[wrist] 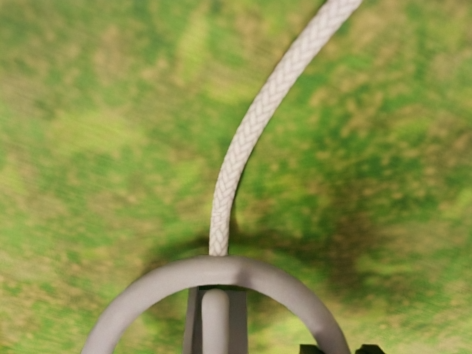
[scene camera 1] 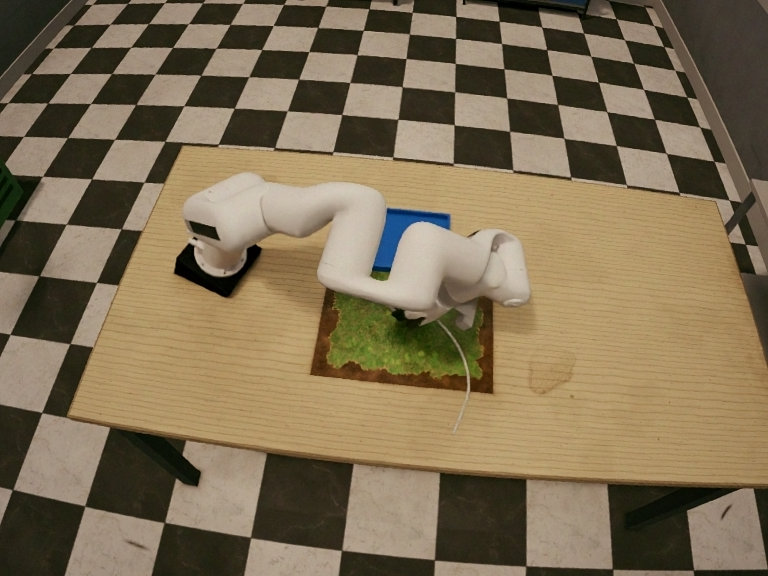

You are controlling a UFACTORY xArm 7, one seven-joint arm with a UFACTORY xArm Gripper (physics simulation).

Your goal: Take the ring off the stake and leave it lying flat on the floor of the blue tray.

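Places are measured from the arm's base along level axes (x ahead, y left, z up), in metres.
Pixels of known places: gripper, fingertip midpoint: (scene camera 1: pixel 397 313); arm's base, link origin: (scene camera 1: pixel 220 252).
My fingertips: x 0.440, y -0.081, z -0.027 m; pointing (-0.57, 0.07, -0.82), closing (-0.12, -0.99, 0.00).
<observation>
Ahead of a thing's pixels: the offset from my fingertips to its middle. "spot": to the spot under its first point. Level surfaces: height alone.
The grey ring @(spot: dx +0.044, dy +0.033, dz -0.015 m) (wrist: pixel 218 270) shows as an arc at the bottom of the wrist view. The grey stake @(dx +0.016, dy +0.037, dz -0.021 m) (wrist: pixel 215 322), with a rounded tip, shows inside the arc; I cannot tell whether the ring is around it or above it. My gripper (wrist: pixel 336 349) (scene camera 1: pixel 406 316) is shut on the ring's right side, its black fingertips on either side of the band. In the scene view the arm hides the ring and the gripper is over the grass mat. The blue tray @(spot: dx +0.022, dy +0.322, dz -0.012 m) (scene camera 1: pixel 421 212) is behind the mat, partly hidden by the arm.
A white braided rope (wrist: pixel 255 117) (scene camera 1: pixel 466 365) runs from beside the ring across the green mat @(dz -0.031 m) (scene camera 1: pixel 372 347) and onto the wooden table @(dz -0.032 m) (scene camera 1: pixel 620 279). A light grey piece @(spot: dx +0.140, dy -0.046, dz +0.112 m) (scene camera 1: pixel 465 314) shows under the arm's wrist. The arm's black base (scene camera 1: pixel 204 275) is at the left.
</observation>
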